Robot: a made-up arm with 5 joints.
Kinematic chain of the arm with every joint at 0, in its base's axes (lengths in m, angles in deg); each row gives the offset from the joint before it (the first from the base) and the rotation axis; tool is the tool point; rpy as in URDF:
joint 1: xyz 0.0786 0 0.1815 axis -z
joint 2: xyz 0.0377 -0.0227 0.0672 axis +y
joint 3: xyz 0.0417 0 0.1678 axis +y
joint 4: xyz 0.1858 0 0.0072 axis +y
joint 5: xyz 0.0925 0.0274 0 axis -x
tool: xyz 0 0 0 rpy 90 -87.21 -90
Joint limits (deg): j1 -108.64..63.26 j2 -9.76..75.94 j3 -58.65..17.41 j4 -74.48..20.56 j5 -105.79..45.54
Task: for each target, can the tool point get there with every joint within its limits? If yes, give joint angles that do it. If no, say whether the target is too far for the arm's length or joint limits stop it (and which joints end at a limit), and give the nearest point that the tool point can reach.
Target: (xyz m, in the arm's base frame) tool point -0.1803 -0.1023 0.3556
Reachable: no: joint limits stop it (at a limit: joint 1, joint 2, joint 3, joint 4) | nearest point 0.0619 0.0347 0.6524 | short by 0.407 m
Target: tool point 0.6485 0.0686 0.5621
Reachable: no: too far | nearest point 0.5003 0.0508 0.4748 | short by 0.173 m
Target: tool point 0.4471 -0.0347 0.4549
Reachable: yes | joints 6.11 13.14 -7.72 -48.06 -12.20
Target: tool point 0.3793 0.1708 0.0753
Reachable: yes | joints -28.82 54.89 2.62 6.19 -91.14
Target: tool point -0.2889 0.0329 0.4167
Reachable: no: joint limits stop it (at a limit: joint 1, joint 2, joint 3, joint 4) | nearest point -0.0127 0.2561 0.4886 | short by 0.362 m
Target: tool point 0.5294 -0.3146 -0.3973
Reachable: no: too far | nearest point 0.3574 -0.1946 0.0024 | short by 0.451 m
